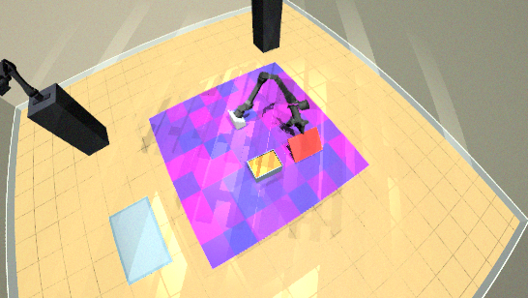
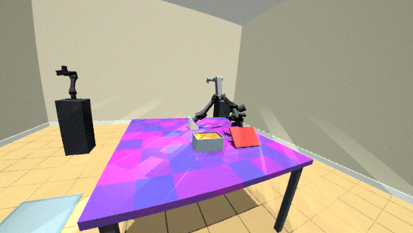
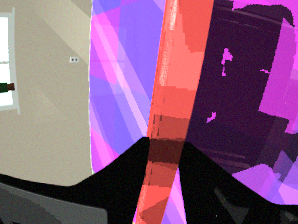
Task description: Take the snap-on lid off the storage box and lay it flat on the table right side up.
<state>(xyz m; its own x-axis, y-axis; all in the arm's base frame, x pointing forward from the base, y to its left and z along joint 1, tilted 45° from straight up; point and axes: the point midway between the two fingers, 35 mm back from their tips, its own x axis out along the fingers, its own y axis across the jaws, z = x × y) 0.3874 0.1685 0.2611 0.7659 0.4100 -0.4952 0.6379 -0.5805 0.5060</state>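
Now: gripper tip 60 mm short of the red lid, 10 mm to the left of it and 50 mm above it. From my gripper tip the other things lie so: grey storage box: 40 mm ahead, 340 mm to the right, 70 mm below.
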